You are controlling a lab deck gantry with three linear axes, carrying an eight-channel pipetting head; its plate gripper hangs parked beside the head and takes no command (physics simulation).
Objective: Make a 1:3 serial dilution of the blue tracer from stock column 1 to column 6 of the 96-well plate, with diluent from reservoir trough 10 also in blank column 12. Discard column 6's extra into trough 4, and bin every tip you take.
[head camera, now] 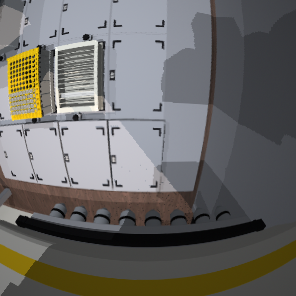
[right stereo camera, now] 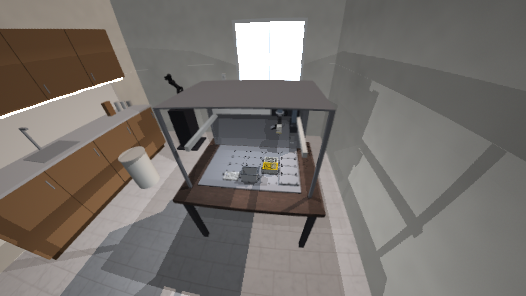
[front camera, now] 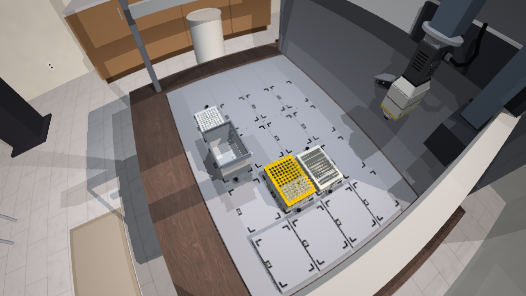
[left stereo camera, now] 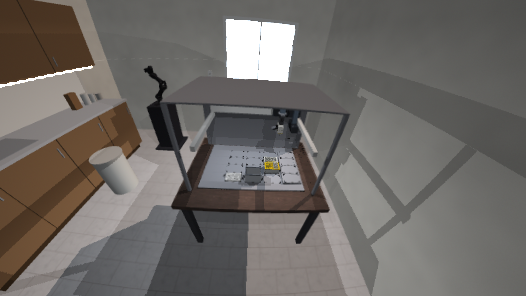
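The yellow tip rack [front camera: 290,180] [head camera: 24,85] [left stereo camera: 272,166] [right stereo camera: 270,165] has dark empty holes in one part and pale tips in the other. The white reservoir [front camera: 320,168] [head camera: 77,77] with narrow troughs stands beside it. The white 96-well plate [front camera: 209,119] [left stereo camera: 233,176] [right stereo camera: 231,175] lies at the deck's far left in the front view; its well colours are too small to tell. The grey open bin [front camera: 242,159] stands beside it, with pale contents. The pipetting head [front camera: 407,95] hangs high; its nozzles [head camera: 127,217] show no tips. My gripper [front camera: 384,80] hangs beside it, its opening unclear.
The deck [front camera: 235,107] has marked slots and a brown wooden edge [front camera: 162,190]. The frame's grey posts [left stereo camera: 176,145] [right stereo camera: 322,152] stand at the table's corners. A white round can [front camera: 207,37] [left stereo camera: 114,170] [right stereo camera: 140,167] stands on the floor beside the wooden cabinets.
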